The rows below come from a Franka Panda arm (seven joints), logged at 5 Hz.
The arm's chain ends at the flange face. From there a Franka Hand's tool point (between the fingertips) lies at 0.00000 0.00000 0.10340 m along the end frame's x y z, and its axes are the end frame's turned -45 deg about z.
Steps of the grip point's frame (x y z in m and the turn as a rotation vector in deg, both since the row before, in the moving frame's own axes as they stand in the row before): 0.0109 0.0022 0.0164 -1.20 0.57 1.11; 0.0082 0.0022 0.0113 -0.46 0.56 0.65; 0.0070 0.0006 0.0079 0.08 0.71 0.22; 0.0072 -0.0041 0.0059 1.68 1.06 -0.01; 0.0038 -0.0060 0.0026 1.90 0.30 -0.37; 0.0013 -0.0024 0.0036 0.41 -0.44 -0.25
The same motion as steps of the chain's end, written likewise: 0.0070 -0.0070 0.0164 -0.45 1.25 1.11; 0.0061 -0.0041 0.0113 0.07 0.72 0.65; 0.0046 -0.0035 0.0079 0.56 0.45 0.22; 0.0030 -0.0045 0.0060 1.94 -0.44 -0.01; 0.0005 -0.0041 0.0027 1.56 -1.13 -0.37; 0.0003 -0.0027 0.0036 -0.02 -0.60 -0.25
